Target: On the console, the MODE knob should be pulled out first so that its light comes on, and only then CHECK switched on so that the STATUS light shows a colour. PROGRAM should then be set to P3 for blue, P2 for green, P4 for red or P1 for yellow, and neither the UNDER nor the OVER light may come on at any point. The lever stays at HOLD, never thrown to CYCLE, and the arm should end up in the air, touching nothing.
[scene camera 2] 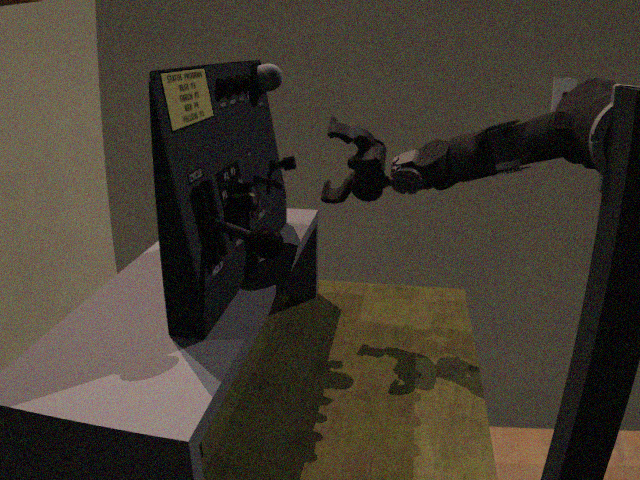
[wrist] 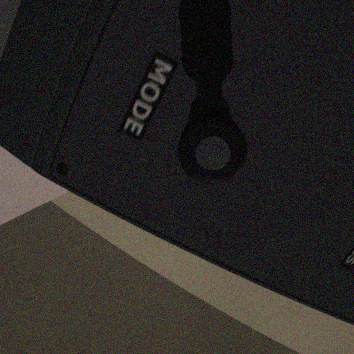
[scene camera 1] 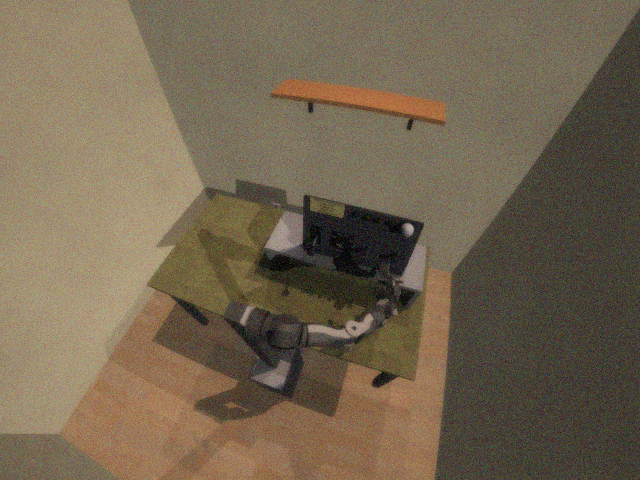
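Observation:
The dark console (scene camera 1: 361, 225) (scene camera 2: 180, 149) stands tilted on a pale plinth. Its MODE knob (scene camera 2: 287, 163) (wrist: 212, 152) shows a grey round face beside the MODE label; no lit lamp shows near it. A white dome (scene camera 1: 407, 229) (scene camera 2: 269, 77), apparently the STATUS light, sits at the upper right and shows no colour. The lever's dark ball (scene camera 2: 266, 242) sticks out at the left; its exact setting is unclear. PROGRAM and CHECK are too dark to read. My gripper (scene camera 1: 388, 279) (scene camera 2: 327, 163) is open and empty, in front of the MODE knob with a gap; its fingers do not show in the wrist view.
A yellow card (scene camera 1: 326, 206) (scene camera 2: 187, 100) is on the console's upper left. The pale plinth (scene camera 1: 283, 235) (scene camera 2: 139, 405) stands on the green table (scene camera 1: 201, 273) (scene camera 2: 392, 312). An orange shelf (scene camera 1: 356, 97) hangs on the wall above. The console's right edge borders the MODE area.

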